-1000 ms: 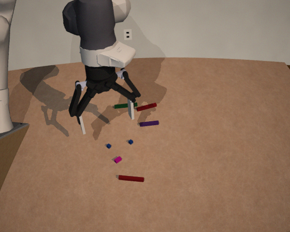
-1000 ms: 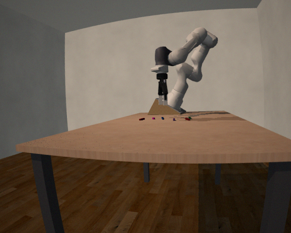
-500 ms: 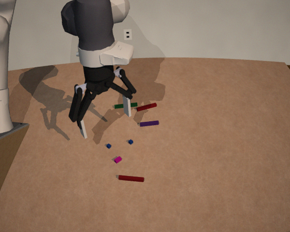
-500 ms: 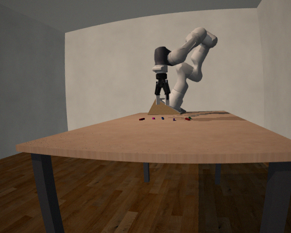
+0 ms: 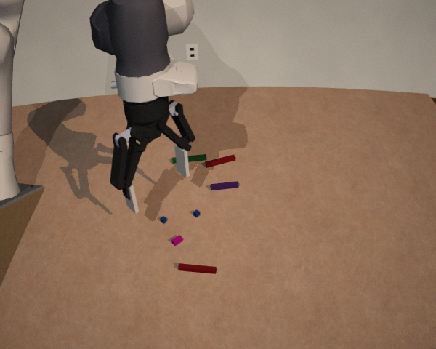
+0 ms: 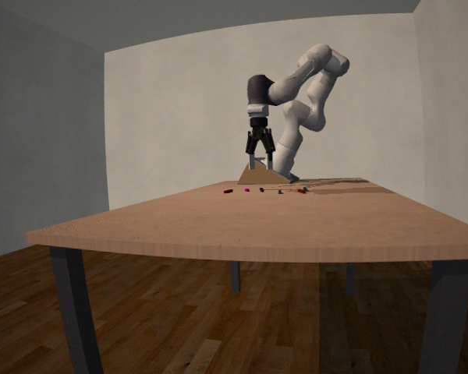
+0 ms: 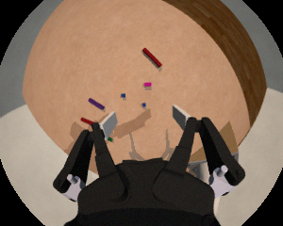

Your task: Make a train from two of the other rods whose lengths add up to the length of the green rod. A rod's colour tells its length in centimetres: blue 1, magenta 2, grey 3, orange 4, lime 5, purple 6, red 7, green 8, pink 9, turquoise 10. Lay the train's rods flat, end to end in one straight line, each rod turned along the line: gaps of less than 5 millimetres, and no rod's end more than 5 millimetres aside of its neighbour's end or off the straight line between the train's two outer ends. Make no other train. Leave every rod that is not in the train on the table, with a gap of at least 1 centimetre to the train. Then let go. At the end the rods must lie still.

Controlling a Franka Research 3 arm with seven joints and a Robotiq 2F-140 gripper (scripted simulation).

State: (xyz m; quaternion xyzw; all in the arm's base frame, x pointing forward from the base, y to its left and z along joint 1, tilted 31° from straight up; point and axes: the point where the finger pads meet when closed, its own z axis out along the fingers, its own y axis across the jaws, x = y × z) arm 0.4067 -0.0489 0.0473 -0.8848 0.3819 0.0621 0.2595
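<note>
Now: the magenta rod 100 mm below my hand, 60 mm to the right of it and 30 mm ahead of it. From my hand the other things lie so: purple rod 130 mm ahead, 100 mm below, 90 mm to the left; then green rod 190 mm to the left, 100 mm below, 50 mm ahead.
</note>
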